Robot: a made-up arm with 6 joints.
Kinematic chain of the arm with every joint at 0, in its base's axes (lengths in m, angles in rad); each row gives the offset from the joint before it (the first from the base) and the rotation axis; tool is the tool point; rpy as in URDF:
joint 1: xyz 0 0 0.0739 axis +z
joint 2: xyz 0 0 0 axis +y
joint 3: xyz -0.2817 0 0.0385 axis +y
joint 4: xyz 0.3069 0 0.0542 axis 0.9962 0 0.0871
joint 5: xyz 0 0 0 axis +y
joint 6: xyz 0.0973 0 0.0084 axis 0.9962 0 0.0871
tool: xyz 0 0 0 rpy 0 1.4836 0
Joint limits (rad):
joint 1: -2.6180..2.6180
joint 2: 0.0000..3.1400
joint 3: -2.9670..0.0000
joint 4: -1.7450..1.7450
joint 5: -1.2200..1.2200
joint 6: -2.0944..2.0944
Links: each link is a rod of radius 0.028 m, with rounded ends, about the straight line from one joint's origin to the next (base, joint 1, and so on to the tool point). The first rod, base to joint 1, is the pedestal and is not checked.
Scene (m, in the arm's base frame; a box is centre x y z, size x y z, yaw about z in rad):
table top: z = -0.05
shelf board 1: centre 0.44 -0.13 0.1 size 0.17 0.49 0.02 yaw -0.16
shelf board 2: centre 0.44 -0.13 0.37 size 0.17 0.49 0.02 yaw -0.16
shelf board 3: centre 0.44 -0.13 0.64 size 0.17 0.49 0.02 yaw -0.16
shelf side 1: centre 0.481 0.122 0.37 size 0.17 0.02 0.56 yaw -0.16
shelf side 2: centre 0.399 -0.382 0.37 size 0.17 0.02 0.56 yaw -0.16
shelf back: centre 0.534 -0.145 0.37 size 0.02 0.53 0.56 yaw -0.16
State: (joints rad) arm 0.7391 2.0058 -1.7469 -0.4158 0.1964 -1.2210
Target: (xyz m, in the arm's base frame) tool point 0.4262 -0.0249 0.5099
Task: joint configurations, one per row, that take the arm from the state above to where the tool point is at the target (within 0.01 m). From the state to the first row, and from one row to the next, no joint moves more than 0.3 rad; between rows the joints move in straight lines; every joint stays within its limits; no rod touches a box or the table.
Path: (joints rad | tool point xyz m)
1: 0.7556 1.7626 -1.7606 -0.4419 0.0979 -1.3590 | 0.3639 0.3372 0.3963
2: 0.7720 1.5193 -1.7743 -0.4681 -0.0006 -1.4971 | 0.2861 0.2785 0.5198
3: 0.7885 1.2761 -1.7879 -0.4942 -0.0991 -1.6351 | 0.1882 0.1958 0.6139
4: 0.8050 1.0328 -1.8016 -0.5203 -0.1976 -1.7732 | 0.0777 0.0944 0.6711
5: 0.8215 0.7896 -1.8153 -0.5465 -0.2961 -1.9112 | -0.0372 -0.0183 0.6861
6: 0.5366 1.0675 -1.8502 -0.5174 -0.1138 -1.6812 | 0.1111 0.0724 0.6744
7: 0.2518 1.3455 -1.8851 -0.4884 0.0684 -1.4511 | 0.2840 0.0698 0.6136
8: -0.0331 1.6234 -1.9200 -0.4594 0.2507 -1.2210 | 0.4262 -0.0249 0.5099

